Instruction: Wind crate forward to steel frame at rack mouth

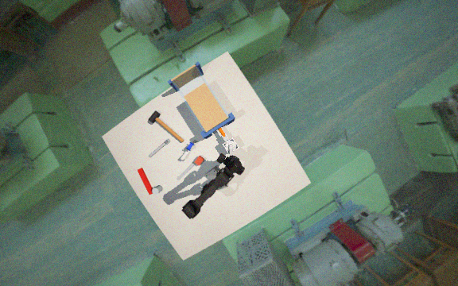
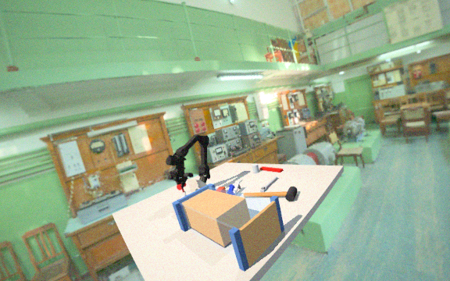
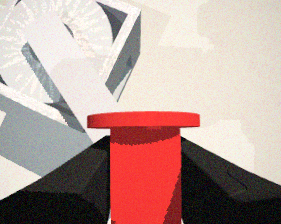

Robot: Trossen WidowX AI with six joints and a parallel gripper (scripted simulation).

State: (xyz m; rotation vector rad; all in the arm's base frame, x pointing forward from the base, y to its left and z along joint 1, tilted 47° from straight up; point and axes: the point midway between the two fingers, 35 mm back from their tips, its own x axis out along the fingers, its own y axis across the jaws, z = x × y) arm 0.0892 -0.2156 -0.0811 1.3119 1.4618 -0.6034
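Now: the winch 60 mm ahead of my gripper tip, 50 mm to the right of it and 100 mm below it. The rest, counted from my gripper tip: blue steel frame: 240 mm ahead, 50 mm to the right, 30 mm below; then blue knob: 250 mm ahead, 220 mm to the left, 90 mm below; then red knob: 10 mm behind, 20 mm to the left.
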